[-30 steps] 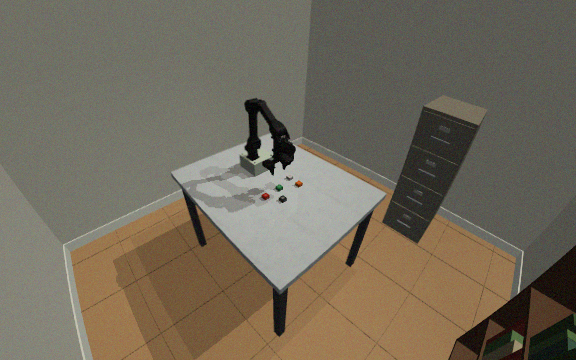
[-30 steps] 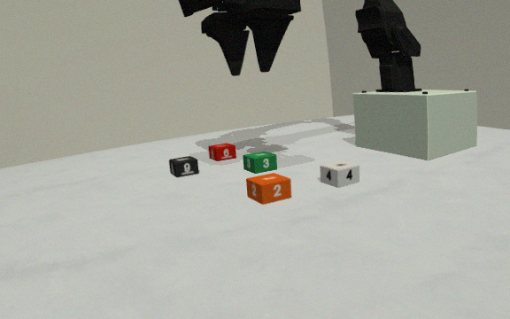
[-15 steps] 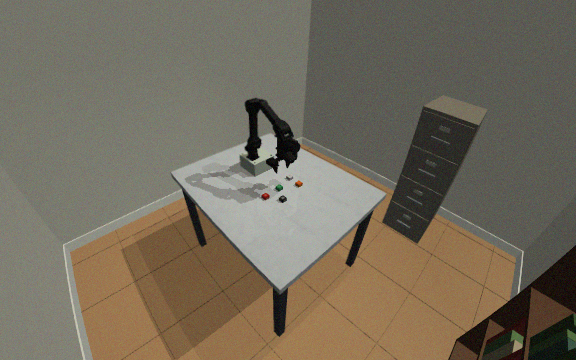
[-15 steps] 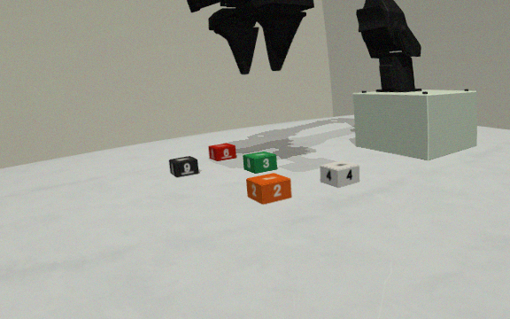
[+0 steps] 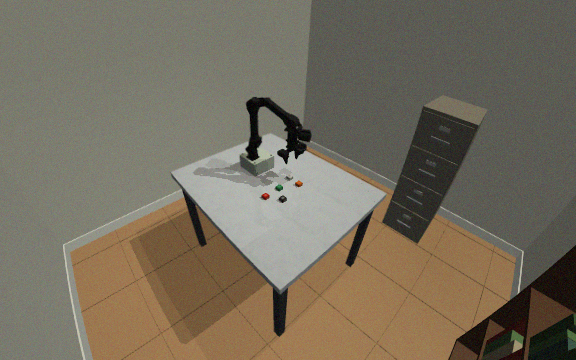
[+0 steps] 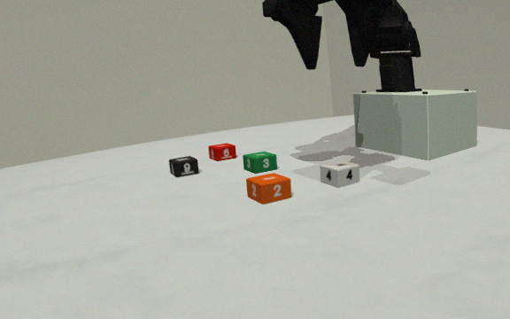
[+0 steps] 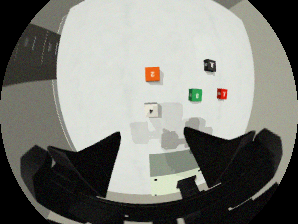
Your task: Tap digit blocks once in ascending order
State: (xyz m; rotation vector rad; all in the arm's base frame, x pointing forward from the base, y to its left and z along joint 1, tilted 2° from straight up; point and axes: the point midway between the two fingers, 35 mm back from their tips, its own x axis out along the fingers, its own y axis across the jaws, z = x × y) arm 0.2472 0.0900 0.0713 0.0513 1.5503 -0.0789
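Right now my gripper tip is 12 cm above the orange block, 8 cm short of it and 2 cm to the left of it. Also, from my gripper tip: black block (19 cm to the right, 12 cm below, 10 cm ahead); then green block (13 cm to the right, 12 cm below, 2 cm ahead); then white block (12 cm below).
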